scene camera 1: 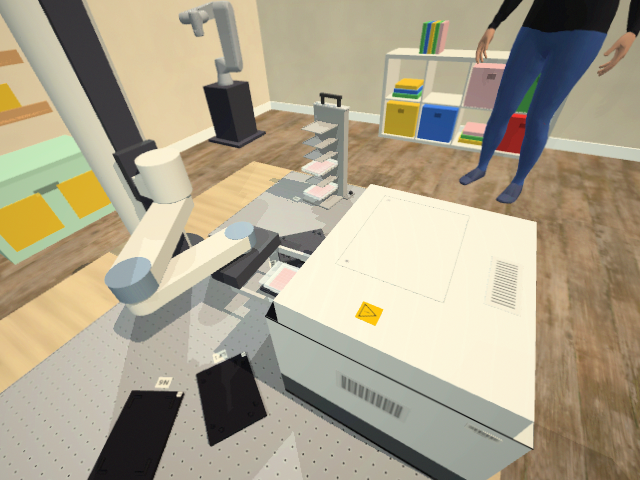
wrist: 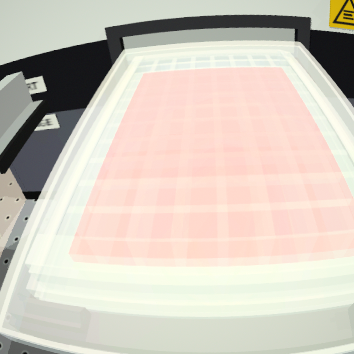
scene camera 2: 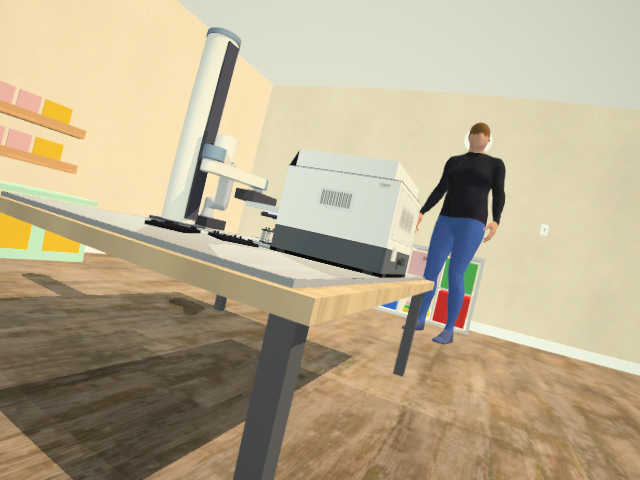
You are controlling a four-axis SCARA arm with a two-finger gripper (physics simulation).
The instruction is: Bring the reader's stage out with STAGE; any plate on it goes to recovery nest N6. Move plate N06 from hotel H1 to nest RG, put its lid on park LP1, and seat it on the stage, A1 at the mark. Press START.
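Frame: origin at the arm's base, x ahead, y left, z up, level; centimetres.
Seen in the pictures: gripper, between the fingertips: [wrist: 208, 63].
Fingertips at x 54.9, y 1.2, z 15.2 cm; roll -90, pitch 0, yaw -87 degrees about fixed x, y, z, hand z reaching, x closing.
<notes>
A point is followed by its place in that frame.
My gripper [scene camera 1: 279, 276] is open, its fingers apart around a clear plate with a pink centre [scene camera 1: 280, 277] {z 15.0, x 49.1, y 0.3 cm} [wrist: 215, 160] {z 15.0, x 49.1, y 1.1 cm} at the reader's front. In the wrist view one finger [wrist: 19, 120] {z 14.7, x 52.6, y 8.6 cm} shows at the left; the other does not show. Clear rims at the plate's edges look like a lid. What bears the plate is hidden. The white reader [scene camera 1: 413, 289] {z 35.3, x 81.4, y -6.5 cm} [scene camera 2: 336, 206] {z 19.0, x 81.1, y -18.1 cm} has a dark-framed opening [wrist: 207, 22] {z 15.6, x 61.3, y 1.0 cm} behind it. The START [wrist: 36, 85] {z 12.9, x 61.3, y 13.3 cm} and STAGE [wrist: 47, 122] {z 9.7, x 61.3, y 13.5 cm} labels are partly covered. Hotel [scene camera 1: 342, 149] {z 23.2, x 37.0, y 60.4 cm} holds two pink plates [scene camera 1: 320, 166] {z 18.1, x 31.0, y 53.2 cm} [scene camera 1: 320, 191] {z 7.5, x 31.1, y 52.1 cm}. Nest N6 [scene camera 1: 136, 434] {z 2.5, x 39.8, y -40.3 cm} is black and bare.
A black pad [scene camera 1: 231, 397] {z 2.3, x 52.0, y -25.3 cm} with a small, hard-to-read label lies between N6 and the reader. A dark flat piece [scene camera 1: 305, 240] {z 7.3, x 41.8, y 23.0 cm} lies behind the gripper. The arm's column [scene camera 2: 191, 129] {z 42.0, x 2.4, y -7.1 cm} stands across from the reader. A person [scene camera 1: 542, 93] [scene camera 2: 460, 217] stands beyond the table.
</notes>
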